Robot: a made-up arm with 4 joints.
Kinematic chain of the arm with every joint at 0, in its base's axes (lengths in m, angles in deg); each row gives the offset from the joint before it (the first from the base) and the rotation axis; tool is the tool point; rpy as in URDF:
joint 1: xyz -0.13 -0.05 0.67 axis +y
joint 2: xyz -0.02 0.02 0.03 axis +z
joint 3: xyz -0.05 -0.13 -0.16 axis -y
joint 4: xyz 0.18 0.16 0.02 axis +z
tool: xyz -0.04 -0.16 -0.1 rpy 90 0 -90
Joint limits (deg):
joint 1: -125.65..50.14
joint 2: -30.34..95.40
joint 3: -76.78..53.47
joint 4: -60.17..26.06
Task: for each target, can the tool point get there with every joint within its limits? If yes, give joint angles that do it. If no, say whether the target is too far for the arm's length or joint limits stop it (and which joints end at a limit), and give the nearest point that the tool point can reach.
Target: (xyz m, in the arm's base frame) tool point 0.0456 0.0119 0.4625
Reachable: yes | joints -12.20 75.05 -12.30 3.23
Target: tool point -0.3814 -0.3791 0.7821
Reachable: no: joint limits stop it (at a limit: joint 1, joint 3, joint 4) | nearest point -0.1809 -0.1855 0.7502 | short by 0.281 m
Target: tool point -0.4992 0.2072 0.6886
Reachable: no: joint limits stop it (at a limit: joint 1, joint 2, joint 3, joint 4) | nearest point -0.3454 0.0193 0.6643 | short by 0.244 m
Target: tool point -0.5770 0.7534 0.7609
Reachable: no: too far | nearest point -0.1706 0.1319 0.7597 | short by 0.743 m
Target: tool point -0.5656 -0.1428 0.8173
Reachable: no: joint limits stop it (at a limit: joint 1, joint 2, joint 3) | nearest point -0.4423 -0.0862 0.6296 | short by 0.232 m
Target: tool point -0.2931 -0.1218 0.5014
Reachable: yes | joints 34.58 3.21 -25.64 -28.94
